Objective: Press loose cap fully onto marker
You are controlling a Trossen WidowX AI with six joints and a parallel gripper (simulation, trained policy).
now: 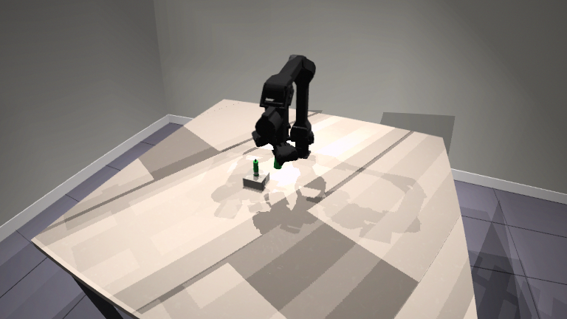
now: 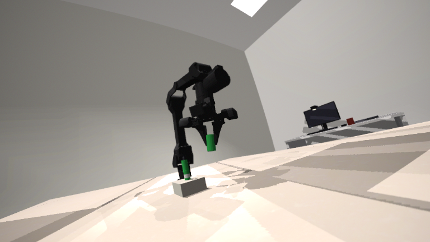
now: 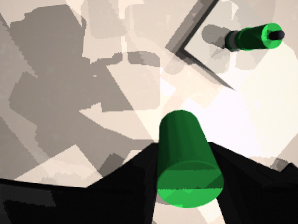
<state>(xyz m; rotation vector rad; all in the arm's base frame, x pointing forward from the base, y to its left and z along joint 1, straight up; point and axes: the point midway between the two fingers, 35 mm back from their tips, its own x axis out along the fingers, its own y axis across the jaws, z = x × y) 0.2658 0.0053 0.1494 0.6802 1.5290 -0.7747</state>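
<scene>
The holder block is 1 cm behind my gripper tip, 9 cm to the right of it and 10 cm below it. Round my gripper tip: green cap (1 cm above).
</scene>
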